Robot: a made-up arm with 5 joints.
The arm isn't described. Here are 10 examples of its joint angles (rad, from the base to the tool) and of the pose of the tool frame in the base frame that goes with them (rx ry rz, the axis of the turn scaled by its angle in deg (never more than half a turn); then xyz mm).
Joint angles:
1: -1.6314 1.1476 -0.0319 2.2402 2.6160
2: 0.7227 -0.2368 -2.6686 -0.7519 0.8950
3: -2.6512 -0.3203 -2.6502 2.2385 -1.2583
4: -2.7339 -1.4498 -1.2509 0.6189 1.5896
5: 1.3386 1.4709 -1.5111 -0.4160 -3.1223
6: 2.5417 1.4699 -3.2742 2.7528 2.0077
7: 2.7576 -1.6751 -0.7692 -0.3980 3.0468
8: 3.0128 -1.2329 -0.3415 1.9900 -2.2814
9: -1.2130 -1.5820 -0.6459 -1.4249 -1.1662
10: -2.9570 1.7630 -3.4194 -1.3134 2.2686
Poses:
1: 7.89 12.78 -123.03 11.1 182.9 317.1
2: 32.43 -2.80 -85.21 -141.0 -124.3 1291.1
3: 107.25 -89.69 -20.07 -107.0 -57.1 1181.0
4: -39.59 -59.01 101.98 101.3 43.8 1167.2
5: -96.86 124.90 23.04 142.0 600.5 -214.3
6: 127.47 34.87 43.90 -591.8 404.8 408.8
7: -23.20 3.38 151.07 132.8 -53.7 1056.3
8: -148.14 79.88 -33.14 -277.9 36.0 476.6
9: -29.99 0.70 42.71 -54.6 146.1 917.8
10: -11.07 -6.47 140.12 -676.0 -126.2 605.4
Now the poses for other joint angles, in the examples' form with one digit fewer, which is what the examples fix.
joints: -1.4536 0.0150 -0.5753 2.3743 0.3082
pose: -56.1 68.0 94.8 29 -247 254
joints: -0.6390 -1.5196 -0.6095 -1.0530 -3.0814
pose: -0.8 -2.2 -33.2 -49 37 975
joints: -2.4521 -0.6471 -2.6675 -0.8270 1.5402
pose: 28.9 63.7 114.9 408 337 1128
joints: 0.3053 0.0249 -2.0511 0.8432 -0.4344
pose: 136.2 52.8 97.9 621 196 1072
